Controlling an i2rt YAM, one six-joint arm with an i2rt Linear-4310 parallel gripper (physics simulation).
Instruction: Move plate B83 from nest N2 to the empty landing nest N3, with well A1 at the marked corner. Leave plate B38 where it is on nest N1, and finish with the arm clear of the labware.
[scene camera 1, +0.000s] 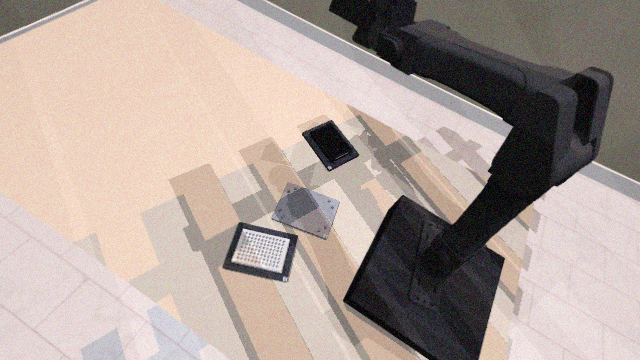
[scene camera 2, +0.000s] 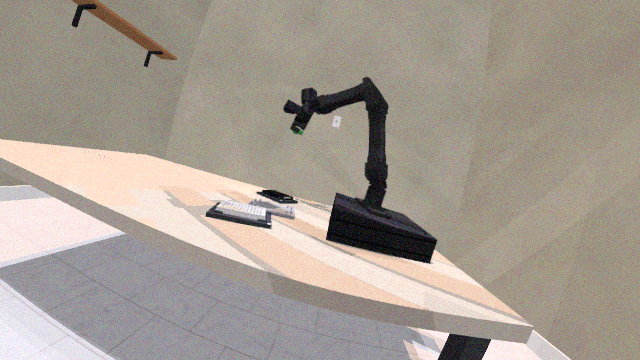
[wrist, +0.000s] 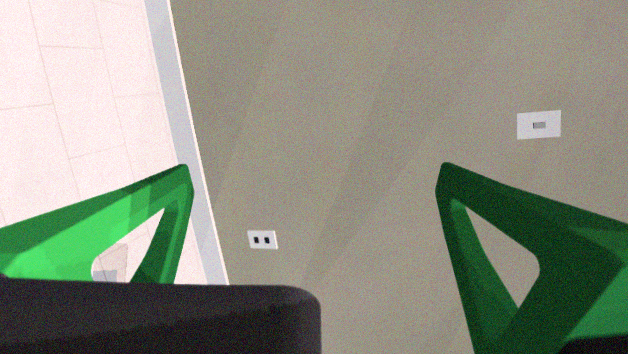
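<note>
A white well plate sits flat in a dark nest with a small white mark at one corner. A black plate sits in another dark nest, also with a white corner mark. Between them lies a bare grey nest with small pegs near its corners. Lettering is too small to tell which plate is B83 or B38. My gripper is open, its green fingers wide apart with a wall behind the gap, high above the table. The fingers do not show in scene camera 1.
The arm's black base block stands on the wooden table beside the nests. A wall shelf is at the upper left of scene camera 2. Two wall sockets show in the wrist view.
</note>
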